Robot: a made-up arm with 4 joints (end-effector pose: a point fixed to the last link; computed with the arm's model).
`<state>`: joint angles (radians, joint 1 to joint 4).
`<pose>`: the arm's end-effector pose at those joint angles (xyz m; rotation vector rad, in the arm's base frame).
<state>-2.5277 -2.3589 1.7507 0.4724</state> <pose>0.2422 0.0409 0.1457 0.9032 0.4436 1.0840</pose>
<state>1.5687 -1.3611 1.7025 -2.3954</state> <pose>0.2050 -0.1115 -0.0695 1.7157 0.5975 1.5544</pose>
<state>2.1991 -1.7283 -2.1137 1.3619</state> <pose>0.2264 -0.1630 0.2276 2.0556 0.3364 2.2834</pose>
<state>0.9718 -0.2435 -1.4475 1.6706</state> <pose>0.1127 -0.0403 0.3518 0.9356 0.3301 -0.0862</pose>
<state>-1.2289 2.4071 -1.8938 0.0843</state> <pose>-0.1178 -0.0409 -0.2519 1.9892 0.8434 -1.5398</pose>
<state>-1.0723 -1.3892 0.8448 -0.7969</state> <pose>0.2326 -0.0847 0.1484 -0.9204 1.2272 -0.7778</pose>
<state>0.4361 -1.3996 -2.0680 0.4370</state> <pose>0.2122 0.2039 0.2416 1.4381 0.7818 1.6093</pose>
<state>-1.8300 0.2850 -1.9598 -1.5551</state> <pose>-0.0995 0.1128 -0.2737 -0.1671 -2.1735 -1.5805</pose>
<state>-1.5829 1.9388 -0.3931 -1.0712</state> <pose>-0.2485 0.1295 -0.0550 2.0343 0.4797 -2.0798</pose>
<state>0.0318 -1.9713 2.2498 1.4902</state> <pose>0.2631 -0.0182 0.1252 2.2956 0.6817 1.5272</pose>
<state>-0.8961 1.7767 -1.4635 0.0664</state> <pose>-0.2004 0.1965 -0.1128 -1.8236 -0.9959 1.7239</pose>
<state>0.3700 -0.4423 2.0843 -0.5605</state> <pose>-0.0507 -0.1662 0.2822 -0.0419 0.6183 -1.3978</pose>
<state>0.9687 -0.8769 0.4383 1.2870</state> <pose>0.2416 -0.0758 0.0560 -0.0251 1.2719 -1.0814</pose>
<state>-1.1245 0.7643 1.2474 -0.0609</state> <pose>-0.1404 0.0765 0.2360 -0.5085 -1.1707 -0.5962</pose>
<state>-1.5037 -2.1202 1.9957 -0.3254</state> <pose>0.2740 0.0366 0.1364 1.9446 -0.5029 1.8555</pose>
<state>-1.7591 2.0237 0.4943 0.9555</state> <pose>-0.2118 0.0248 0.1097 0.1177 -1.5128 0.5931</pose>
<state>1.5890 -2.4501 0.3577 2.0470</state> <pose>0.0532 0.2220 0.0487 -1.1705 1.0267 0.0449</pose>
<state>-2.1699 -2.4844 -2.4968 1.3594</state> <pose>0.2262 -0.1875 -0.0722 -0.0057 1.2309 -1.4601</pose>
